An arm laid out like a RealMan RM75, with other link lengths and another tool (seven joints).
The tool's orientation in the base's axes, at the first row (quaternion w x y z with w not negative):
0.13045, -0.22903, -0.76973, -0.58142
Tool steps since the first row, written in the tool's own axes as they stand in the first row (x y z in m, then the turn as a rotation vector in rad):
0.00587, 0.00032, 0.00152, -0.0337, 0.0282, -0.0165
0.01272, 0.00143, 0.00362, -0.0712, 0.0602, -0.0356
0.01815, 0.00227, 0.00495, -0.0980, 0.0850, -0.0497
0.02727, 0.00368, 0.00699, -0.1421, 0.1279, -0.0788
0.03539, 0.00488, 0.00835, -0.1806, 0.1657, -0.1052
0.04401, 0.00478, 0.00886, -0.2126, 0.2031, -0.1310
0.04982, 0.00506, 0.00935, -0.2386, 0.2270, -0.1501
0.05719, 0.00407, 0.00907, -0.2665, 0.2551, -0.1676
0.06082, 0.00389, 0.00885, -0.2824, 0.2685, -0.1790
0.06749, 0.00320, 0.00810, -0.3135, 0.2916, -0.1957
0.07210, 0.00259, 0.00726, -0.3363, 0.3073, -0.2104
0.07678, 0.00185, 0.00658, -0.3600, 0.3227, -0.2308
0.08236, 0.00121, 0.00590, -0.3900, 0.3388, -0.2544
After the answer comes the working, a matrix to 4 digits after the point.
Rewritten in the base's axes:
-0.00479, 0.00270, 0.00257, 0.0422, -0.0163, 0.0126
-0.00999, 0.00632, 0.00609, 0.0893, -0.0351, 0.0273
-0.01416, 0.00887, 0.00894, 0.1240, -0.0485, 0.0396
-0.02117, 0.01296, 0.01379, 0.1817, -0.0758, 0.0633
-0.02747, 0.01615, 0.01819, 0.2322, -0.1004, 0.0845
-0.03490, 0.01835, 0.02198, 0.2769, -0.1233, 0.1083
-0.03973, 0.02004, 0.02479, 0.3101, -0.1415, 0.1217
-0.04660, 0.02104, 0.02749, 0.3471, -0.1577, 0.1372
-0.04983, 0.02152, 0.02910, 0.3668, -0.1688, 0.1442
-0.05597, 0.02199, 0.03185, 0.4042, -0.1860, 0.1539
-0.06030, 0.02198, 0.03374, 0.4308, -0.2012, 0.1606
-0.06475, 0.02211, 0.03551, 0.4576, -0.2220, 0.1683
-0.06992, 0.02244, 0.03777, 0.4900, -0.2471, 0.1746

The tool's axes in the first row as the columns of a matrix, in the base's axes (rounded; the answer above uses it unrounded):
-0.8611, 0.5043, 0.0655
0.2009, 0.2190, 0.9548
0.4671, 0.8353, -0.2899

